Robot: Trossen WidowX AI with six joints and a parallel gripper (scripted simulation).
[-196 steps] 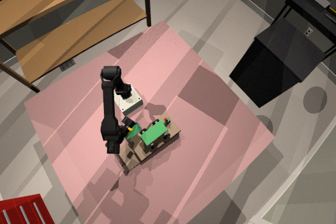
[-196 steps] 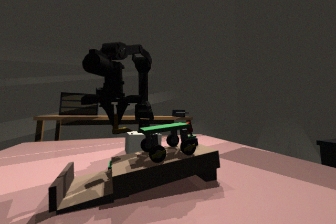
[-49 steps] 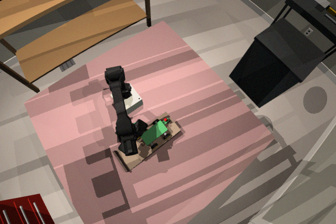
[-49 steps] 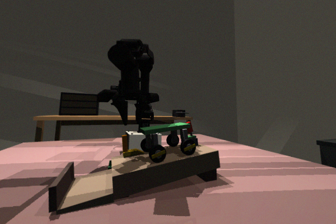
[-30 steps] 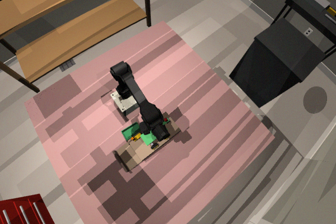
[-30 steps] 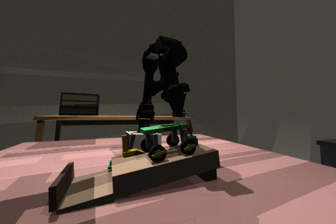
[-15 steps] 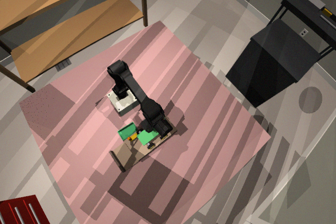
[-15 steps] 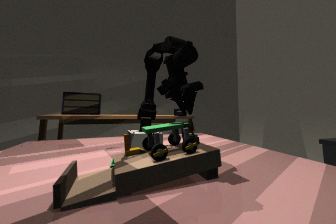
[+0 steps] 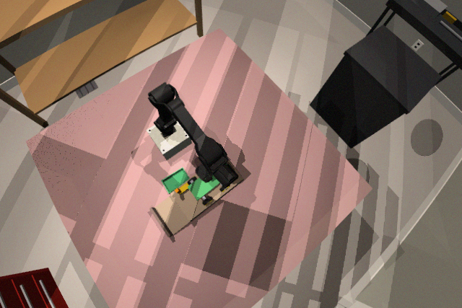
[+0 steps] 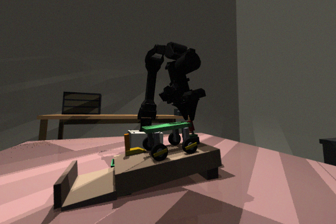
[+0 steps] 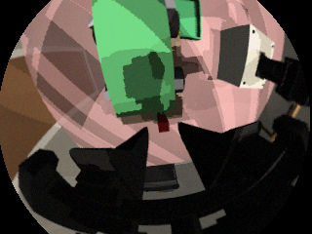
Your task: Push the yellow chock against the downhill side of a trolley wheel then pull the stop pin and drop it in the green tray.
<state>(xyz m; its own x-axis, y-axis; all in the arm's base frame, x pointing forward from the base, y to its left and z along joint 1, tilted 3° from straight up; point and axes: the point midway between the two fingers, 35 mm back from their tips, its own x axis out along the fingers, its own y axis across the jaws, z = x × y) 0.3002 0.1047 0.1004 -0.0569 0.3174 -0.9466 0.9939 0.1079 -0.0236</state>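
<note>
Now: gripper tip 40 mm above the red-headed stop pin and 10 mm to the right of it. The rest, counted from my gripper tip: yellow chock (190 mm to the right, 90 mm below, 20 mm behind); brown ramp (120 mm below, 90 mm to the right, 30 mm ahead); green-decked trolley (90 mm to the right, 60 mm below, 30 mm ahead).
</note>
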